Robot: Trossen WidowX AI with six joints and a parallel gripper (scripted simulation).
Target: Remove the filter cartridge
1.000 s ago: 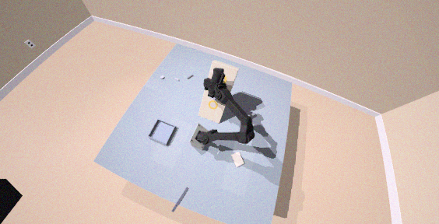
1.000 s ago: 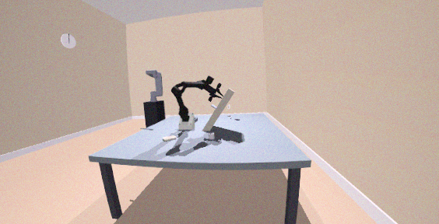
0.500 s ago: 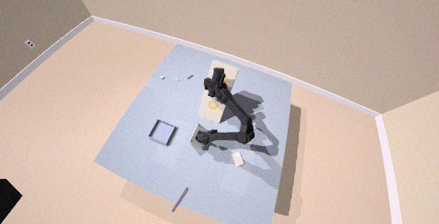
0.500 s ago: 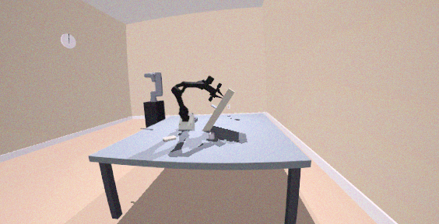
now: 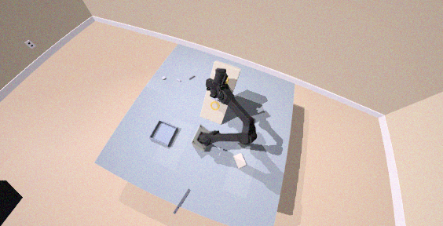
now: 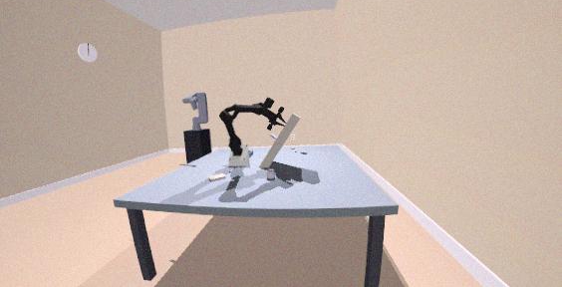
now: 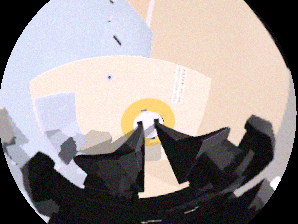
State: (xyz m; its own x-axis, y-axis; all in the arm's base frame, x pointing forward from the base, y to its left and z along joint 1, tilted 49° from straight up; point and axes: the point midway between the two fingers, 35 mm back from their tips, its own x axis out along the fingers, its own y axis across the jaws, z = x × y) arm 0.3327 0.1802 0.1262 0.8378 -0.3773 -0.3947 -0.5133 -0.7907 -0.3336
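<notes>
Right now the white round filter cartridge is 10 mm below my gripper tip and 10 mm ahead of it. From my gripper tip the other things lie so: beige block (390 mm behind, 330 mm to the right, 280 mm below); then shallow grey tray (440 mm behind, 270 mm below, 250 mm to the left).
</notes>
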